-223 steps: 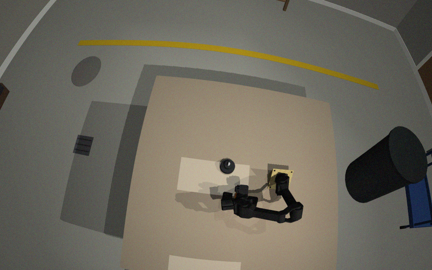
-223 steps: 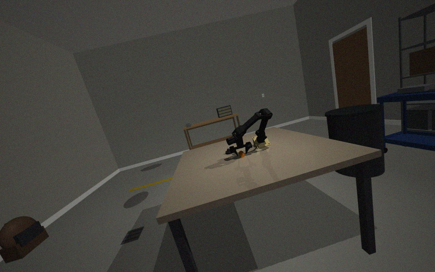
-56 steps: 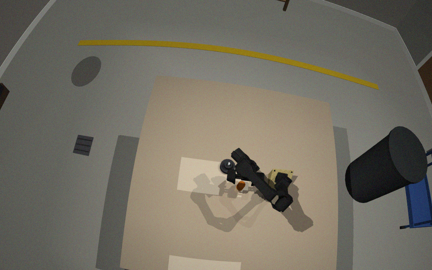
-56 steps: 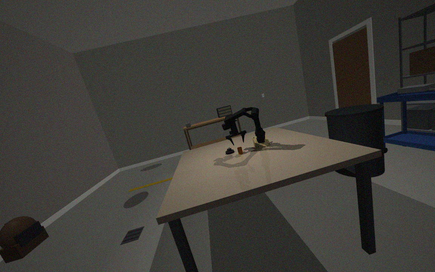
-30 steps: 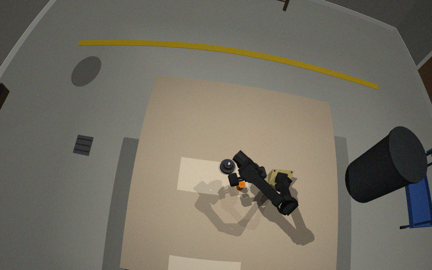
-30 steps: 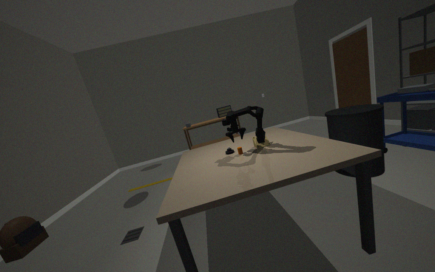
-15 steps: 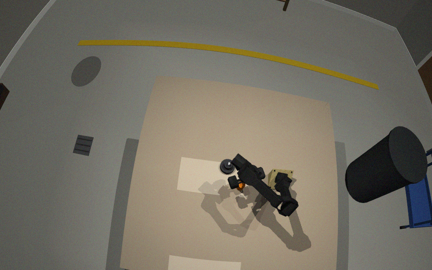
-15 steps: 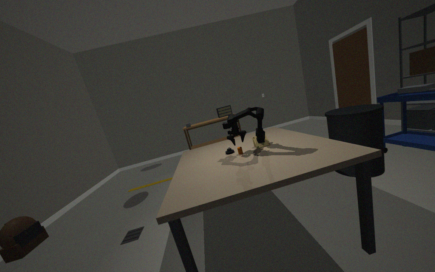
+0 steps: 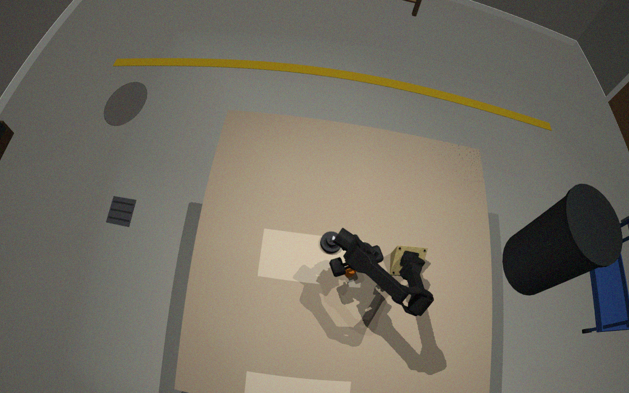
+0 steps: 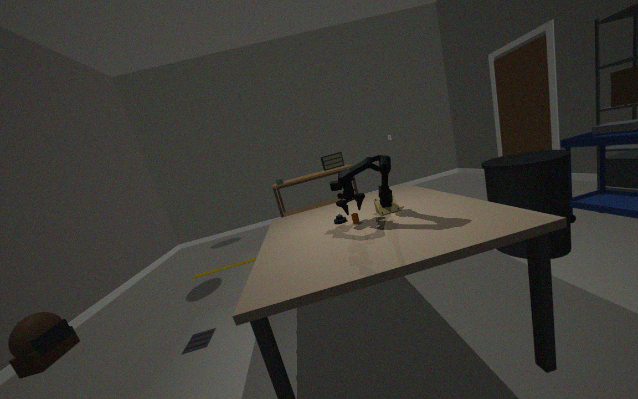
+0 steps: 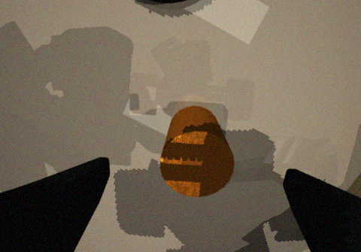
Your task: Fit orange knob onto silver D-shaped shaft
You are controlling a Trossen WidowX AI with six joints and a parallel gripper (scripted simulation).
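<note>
Now: the orange knob 3 cm below my gripper tip. Also, from my gripper tip: round pedestal (9 cm ahead, 11 cm to the right, 4 cm below).
</note>
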